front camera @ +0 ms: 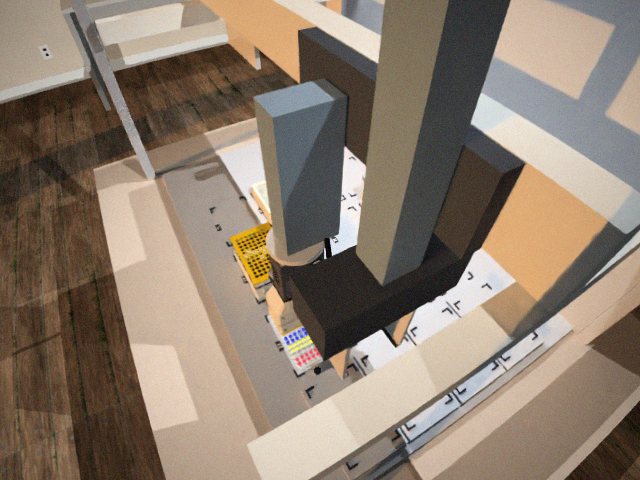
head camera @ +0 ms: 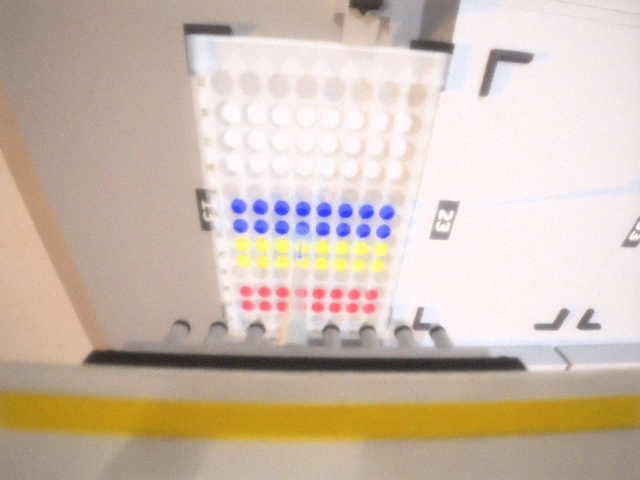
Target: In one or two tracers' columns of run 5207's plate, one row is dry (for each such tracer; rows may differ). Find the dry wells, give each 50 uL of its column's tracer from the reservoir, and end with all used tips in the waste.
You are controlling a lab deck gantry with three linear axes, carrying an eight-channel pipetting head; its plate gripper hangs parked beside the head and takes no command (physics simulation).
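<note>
The plate [front camera: 310, 356] [head camera: 206, 129] lies below the pipetting head [front camera: 361, 304] [head camera: 310, 360]. In the head view, two blue, two yellow and two red lines of wells run across it. Both blue lines show colour in every well; the fourth well from the left in the lower one [head camera: 302, 228] looks paler. A translucent tip [head camera: 296, 320], with a little blue near its end, hangs over the fourth row, so the yellow and pale red wells there are partly veiled. The other seven nozzles look bare. The plate gripper cannot be made out surely; its state is unclear. The run number is unreadable.
An orange tip rack [front camera: 252, 250] stands behind the plate in the front view, and part of a pale trough [front camera: 260, 192] shows farther back. A grey-blue column [front camera: 305, 170] hides some of the deck. Slot labels 13 [head camera: 205, 209] and 23 [head camera: 444, 220] flank the plate.
</note>
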